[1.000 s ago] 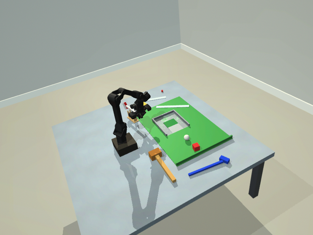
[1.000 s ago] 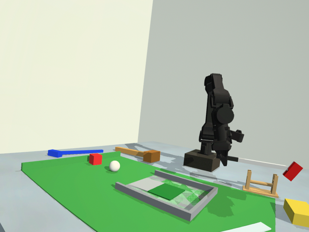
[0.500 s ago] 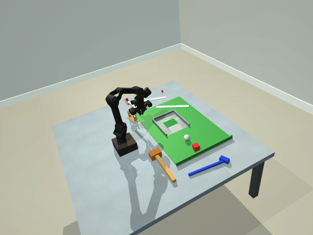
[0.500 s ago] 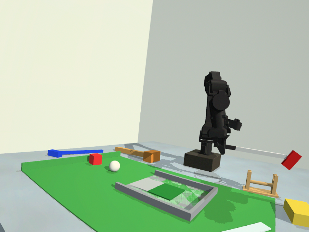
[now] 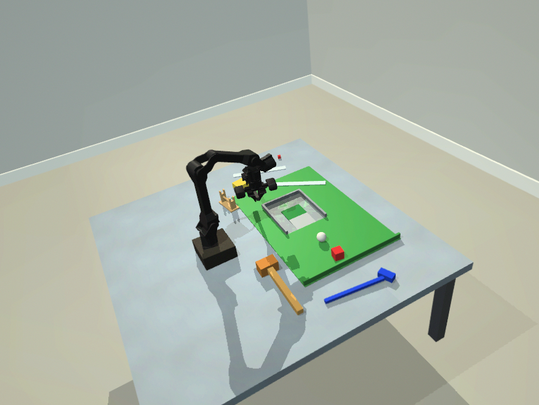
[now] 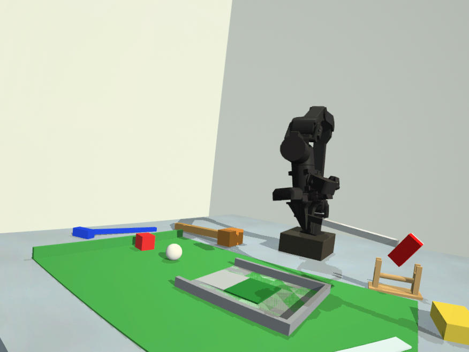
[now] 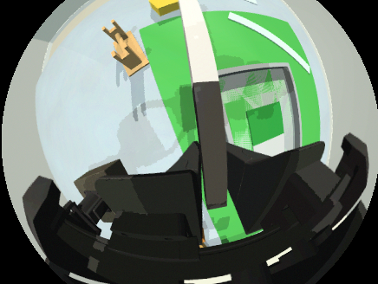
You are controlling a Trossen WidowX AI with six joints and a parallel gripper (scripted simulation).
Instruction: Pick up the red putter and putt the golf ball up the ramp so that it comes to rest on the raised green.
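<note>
Right now the red putter is 120 mm to the left of my gripper tip and 20 mm above it. From my gripper tip the other things lie so: green mat (210 mm ahead, 120 mm below, 70 mm to the right); then wooden stand (200 mm to the left, 110 mm behind, 90 mm below); then white golf ball (260 mm to the right, 200 mm ahead, 100 mm below).
</note>
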